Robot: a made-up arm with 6 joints.
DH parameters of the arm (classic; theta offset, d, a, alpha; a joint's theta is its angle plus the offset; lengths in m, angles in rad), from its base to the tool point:
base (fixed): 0 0.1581 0 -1.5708
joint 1: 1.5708 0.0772 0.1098 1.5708
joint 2: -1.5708 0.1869 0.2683 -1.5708
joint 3: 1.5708 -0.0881 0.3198 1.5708
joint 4: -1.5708 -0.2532 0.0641 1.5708
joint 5: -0.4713 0 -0.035 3.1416
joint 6: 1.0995 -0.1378 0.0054 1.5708
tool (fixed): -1.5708 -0.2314 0 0
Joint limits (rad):
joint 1: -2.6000..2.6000
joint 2: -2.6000..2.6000
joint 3: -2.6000..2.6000
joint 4: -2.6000..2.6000
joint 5: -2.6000..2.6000
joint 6: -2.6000..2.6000
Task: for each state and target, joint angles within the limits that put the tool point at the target. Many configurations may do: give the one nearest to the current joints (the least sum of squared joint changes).
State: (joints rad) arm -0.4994 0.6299 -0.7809 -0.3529 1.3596 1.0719
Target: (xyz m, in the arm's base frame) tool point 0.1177 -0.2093 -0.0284
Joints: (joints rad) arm -0.7507 0.1219 -0.8352 0.0456 0.9289 1.4927
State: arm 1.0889 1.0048 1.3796 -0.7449 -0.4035 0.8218
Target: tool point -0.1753 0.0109 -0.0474
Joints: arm 1.3910 1.3221 1.5014 -0.9166 -0.7071 1.1030
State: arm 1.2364 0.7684 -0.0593 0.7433 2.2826 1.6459
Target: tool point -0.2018 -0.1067 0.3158
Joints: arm 1.0393 0.9315 -0.8341 1.0695 2.3237 1.6805
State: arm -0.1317 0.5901 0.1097 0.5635 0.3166 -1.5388
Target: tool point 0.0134 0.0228 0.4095
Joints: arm -0.0482 0.8471 0.2258 0.5154 0.4112 -1.6440
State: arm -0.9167 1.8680 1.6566 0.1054 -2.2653 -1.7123
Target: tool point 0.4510 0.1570 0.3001
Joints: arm -0.8424 1.9210 1.8378 0.0930 -2.1222 -1.8623
